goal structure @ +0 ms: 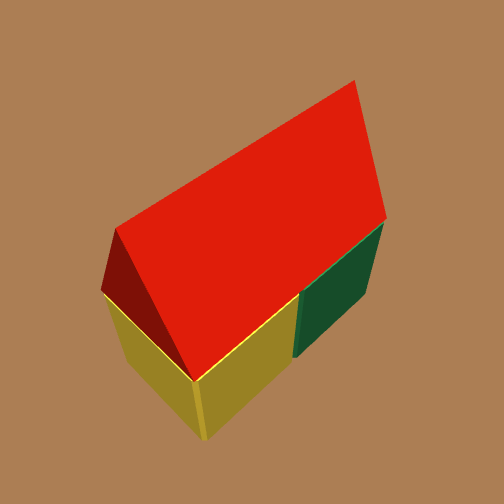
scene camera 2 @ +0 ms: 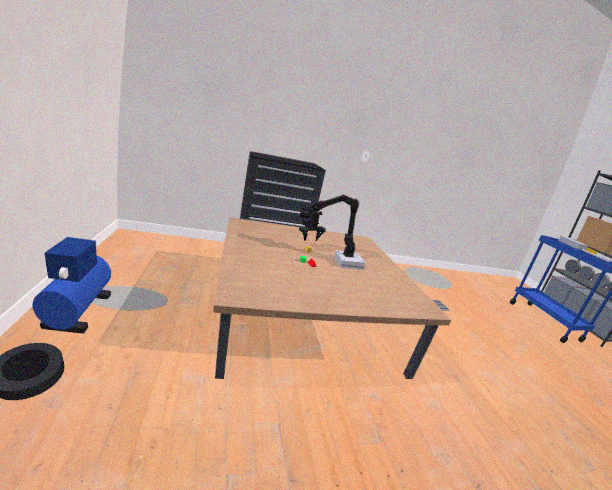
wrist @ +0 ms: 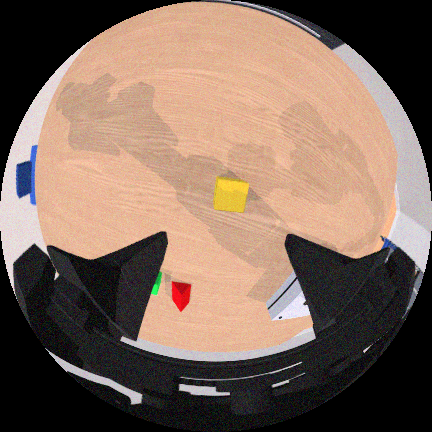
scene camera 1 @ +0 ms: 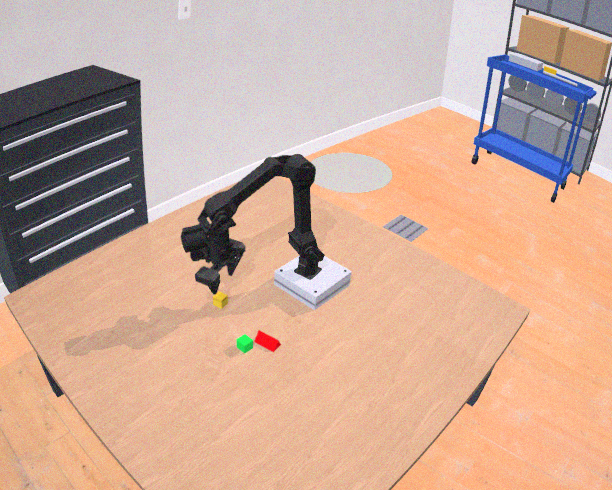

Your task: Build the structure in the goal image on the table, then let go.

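Pixels of known places: gripper, between the fingertips: [scene camera 2: 310, 240] [wrist: 228, 239] [scene camera 1: 222, 284]; arm's base, origin of its link: [scene camera 2: 348, 255] [scene camera 1: 308, 270].
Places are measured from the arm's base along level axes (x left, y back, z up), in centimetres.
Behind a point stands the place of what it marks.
Note:
A yellow cube [scene camera 1: 220, 299] @[x -13.5, y -25.6, z -2.3 cm] [scene camera 2: 308, 249] @[x -13.0, y -25.1, z -3.3 cm] [wrist: 231, 195] @[x -14.8, y -24.5, z -2.3 cm] sits on the table [scene camera 1: 357, 398] @[x 37.2, y -30.9, z -5.5 cm] [scene camera 2: 326, 296] @[x 44.5, y -33.4, z -5.6 cm] [wrist: 200, 65] @[x -32.4, y -32.0, z -5.5 cm]. A green cube [scene camera 1: 244, 343] @[x 3.5, y -35.2, z -2.2 cm] [scene camera 2: 302, 259] @[x 4.1, y -35.0, z -3.4 cm] [wrist: 157, 284] @[x 1.3, y -32.2, z -2.5 cm] sits on the table; in the wrist view a finger partly hides it. A red triangular prism [scene camera 1: 267, 340] @[x 6.7, y -29.0, z -3.8 cm] [scene camera 2: 312, 262] @[x 7.1, y -28.9, z -3.7 cm] [wrist: 181, 296] @[x 3.9, y -28.1, z -2.9 cm] lies close beside the green cube, on the side toward the robot base in the scene camera 2 view. My gripper [scene camera 1: 223, 283] @[x -12.9, y -25.1, z 3.4 cm] [scene camera 2: 311, 239] @[x -12.9, y -25.1, z 3.4 cm] [wrist: 228, 239] @[x -12.9, y -25.1, z 3.4 cm] is open and empty, pointing down above the table near the yellow cube. In the wrist view the yellow cube shows ahead of the gap between the fingertips.
The arm's white base plate [scene camera 1: 312, 280] @[x 3.7, y -3.1, z 0.0 cm] [scene camera 2: 349, 259] @[x 6.9, y -2.5, z 0.0 cm] [wrist: 290, 305] @[x 2.9, y -7.0, z -0.1 cm] stands on the table, to the right of the yellow cube in both scene views. A dark drawer cabinet [scene camera 1: 71, 168] [scene camera 2: 283, 186] stands behind the table. A blue cart [scene camera 1: 531, 153] [scene camera 2: 554, 308] stands on the floor at the right.

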